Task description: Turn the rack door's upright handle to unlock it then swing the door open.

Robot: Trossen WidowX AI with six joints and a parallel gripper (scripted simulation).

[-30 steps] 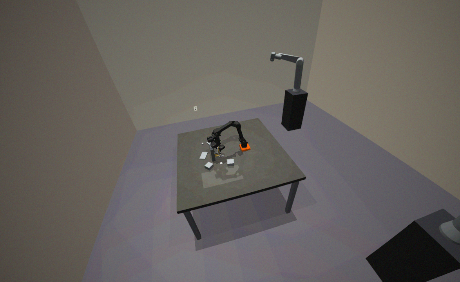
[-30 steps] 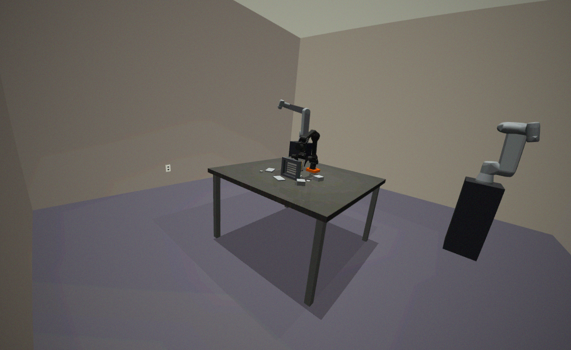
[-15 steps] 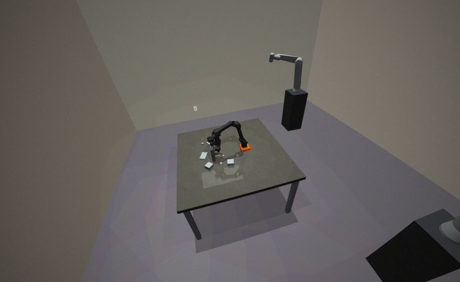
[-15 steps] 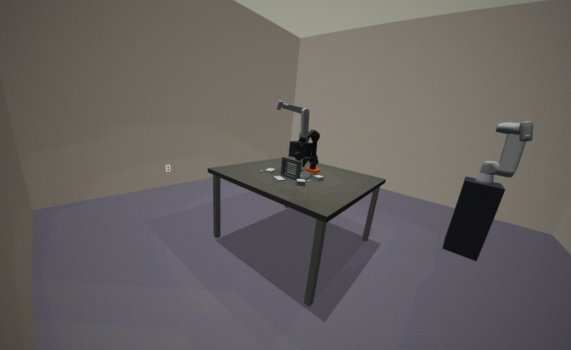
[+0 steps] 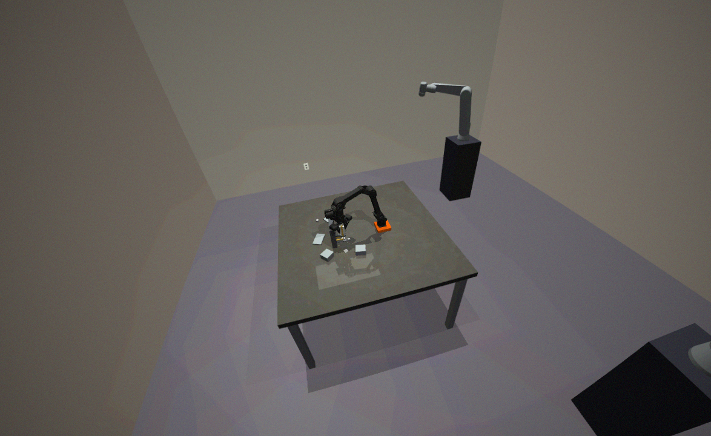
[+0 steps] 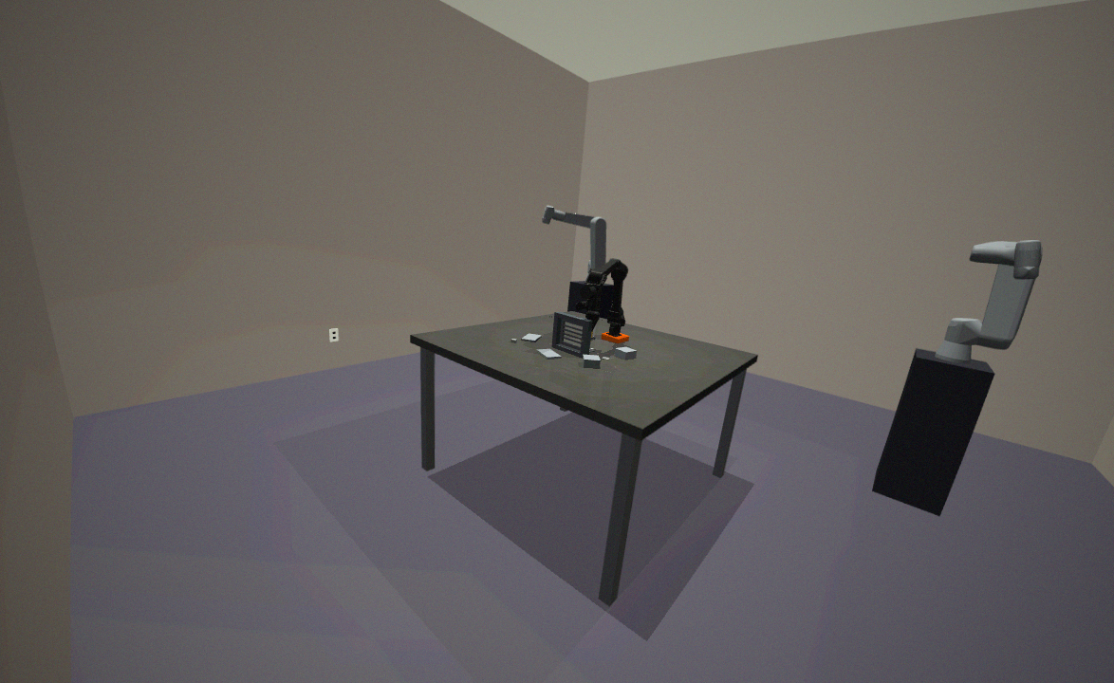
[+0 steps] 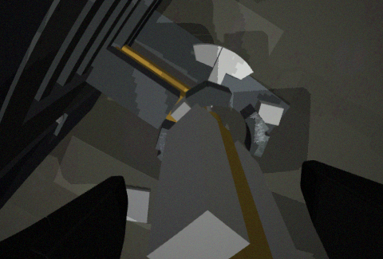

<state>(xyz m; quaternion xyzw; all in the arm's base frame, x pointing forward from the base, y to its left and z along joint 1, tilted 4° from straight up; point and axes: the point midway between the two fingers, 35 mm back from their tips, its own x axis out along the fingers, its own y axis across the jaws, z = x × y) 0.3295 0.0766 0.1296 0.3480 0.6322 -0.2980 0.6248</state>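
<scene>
My gripper tip is now 20 mm above the door handle and 10 mm to the left of it. The rest, counted from my gripper tip: grey box (140 mm ahead, 120 mm to the left, 100 mm below); then flat plate (190 mm ahead, 110 mm below, 90 mm to the right).
</scene>
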